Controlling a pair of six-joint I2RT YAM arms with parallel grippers.
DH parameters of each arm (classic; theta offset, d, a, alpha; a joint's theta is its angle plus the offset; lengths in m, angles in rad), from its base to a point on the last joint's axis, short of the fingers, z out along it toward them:
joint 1: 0 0.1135 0.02 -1.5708
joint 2: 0 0 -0.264 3.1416
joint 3: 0.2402 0 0.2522 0
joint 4: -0.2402 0 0.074 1.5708
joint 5: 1.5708 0 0 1.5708
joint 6: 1.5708 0.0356 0 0
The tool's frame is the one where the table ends.
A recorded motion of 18 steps. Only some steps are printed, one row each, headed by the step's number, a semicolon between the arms.
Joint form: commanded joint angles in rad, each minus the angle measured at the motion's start. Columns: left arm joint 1, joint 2, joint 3, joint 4, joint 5, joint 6; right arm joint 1, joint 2, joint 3, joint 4, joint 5, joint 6.
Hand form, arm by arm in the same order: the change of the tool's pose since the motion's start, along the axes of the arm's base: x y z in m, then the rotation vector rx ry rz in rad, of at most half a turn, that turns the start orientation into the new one. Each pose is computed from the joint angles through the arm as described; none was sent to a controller.
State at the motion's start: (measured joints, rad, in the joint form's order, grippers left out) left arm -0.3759 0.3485 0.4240 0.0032 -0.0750 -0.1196; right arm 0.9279 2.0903 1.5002 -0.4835 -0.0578 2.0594
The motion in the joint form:
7: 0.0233 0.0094 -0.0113 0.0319 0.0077 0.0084; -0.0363 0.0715 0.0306 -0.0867 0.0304 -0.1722
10: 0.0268 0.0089 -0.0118 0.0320 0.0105 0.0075; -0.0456 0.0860 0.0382 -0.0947 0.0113 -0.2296
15: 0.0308 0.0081 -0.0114 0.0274 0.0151 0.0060; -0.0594 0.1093 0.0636 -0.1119 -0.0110 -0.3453
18: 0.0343 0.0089 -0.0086 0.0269 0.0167 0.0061; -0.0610 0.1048 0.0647 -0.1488 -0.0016 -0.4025
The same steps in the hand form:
7: 0.0030 0.0016 -0.0014 0.0046 -0.0131 0.0163; 0.0133 -0.0107 -0.0255 -0.1559 -0.0052 0.1073
10: 0.0031 0.0019 -0.0015 0.0040 -0.0130 0.0170; 0.0165 -0.0121 -0.0298 -0.1669 -0.0024 0.1588
15: 0.0031 0.0023 -0.0018 0.0041 -0.0096 0.0162; 0.0230 -0.0127 -0.0334 -0.1858 -0.0182 0.2603
18: 0.0031 0.0026 -0.0010 0.0038 -0.0110 0.0182; 0.0214 -0.0162 -0.0325 -0.2243 -0.0206 0.3099

